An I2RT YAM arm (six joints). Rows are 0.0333 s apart.
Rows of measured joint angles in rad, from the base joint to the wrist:
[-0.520 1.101 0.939 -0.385 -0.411 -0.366]
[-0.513 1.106 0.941 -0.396 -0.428 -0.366]
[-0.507 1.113 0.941 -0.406 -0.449 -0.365]
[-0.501 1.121 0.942 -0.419 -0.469 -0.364]
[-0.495 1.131 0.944 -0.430 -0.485 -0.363]
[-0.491 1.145 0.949 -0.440 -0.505 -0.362]
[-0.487 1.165 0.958 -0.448 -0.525 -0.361]
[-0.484 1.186 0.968 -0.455 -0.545 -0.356]
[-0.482 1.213 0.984 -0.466 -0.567 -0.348]
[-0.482 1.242 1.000 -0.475 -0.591 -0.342]
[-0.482 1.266 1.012 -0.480 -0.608 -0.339]
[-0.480 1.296 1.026 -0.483 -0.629 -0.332]
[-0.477 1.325 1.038 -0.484 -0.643 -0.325]
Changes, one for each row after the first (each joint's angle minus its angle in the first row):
[0.007 0.005 0.002 -0.011 -0.017 0.000]
[0.013 0.012 0.002 -0.021 -0.038 0.001]
[0.019 0.020 0.003 -0.034 -0.058 0.002]
[0.025 0.030 0.005 -0.045 -0.074 0.003]
[0.029 0.044 0.010 -0.055 -0.094 0.004]
[0.033 0.064 0.019 -0.063 -0.114 0.005]
[0.036 0.085 0.029 -0.070 -0.134 0.010]
[0.038 0.112 0.045 -0.081 -0.156 0.018]
[0.038 0.141 0.061 -0.090 -0.180 0.024]
[0.038 0.165 0.073 -0.095 -0.197 0.027]
[0.040 0.195 0.087 -0.098 -0.218 0.034]
[0.043 0.224 0.099 -0.099 -0.232 0.041]

